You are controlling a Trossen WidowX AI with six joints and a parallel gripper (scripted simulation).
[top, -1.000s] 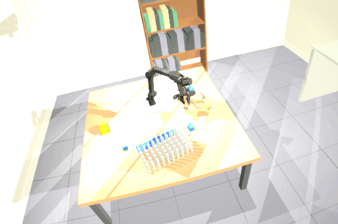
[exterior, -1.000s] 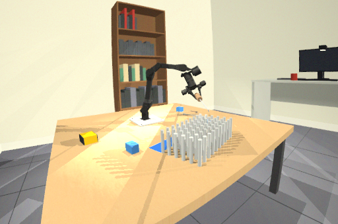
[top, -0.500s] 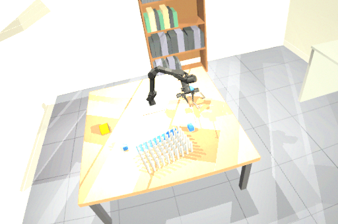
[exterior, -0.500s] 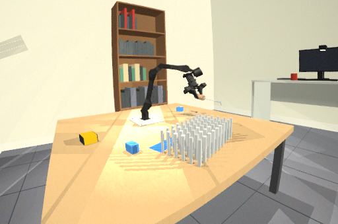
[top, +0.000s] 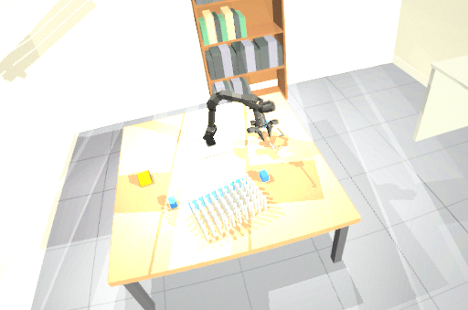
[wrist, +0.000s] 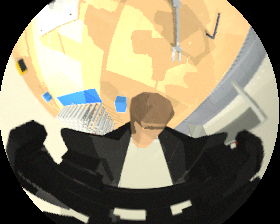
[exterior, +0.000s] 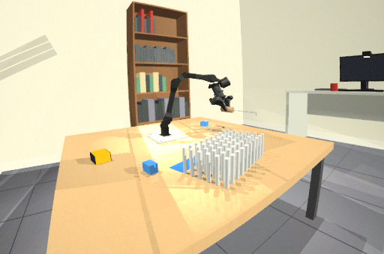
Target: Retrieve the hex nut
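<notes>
The brown stick-like tool is 10 cm ahead of my gripper tip. The rest, counted from my gripper tip: blue taped strip: 36 cm to the right, 17 cm below, 13 cm ahead; thin grey tool: 17 cm below, 16 cm behind, 7 cm to the left.
</notes>
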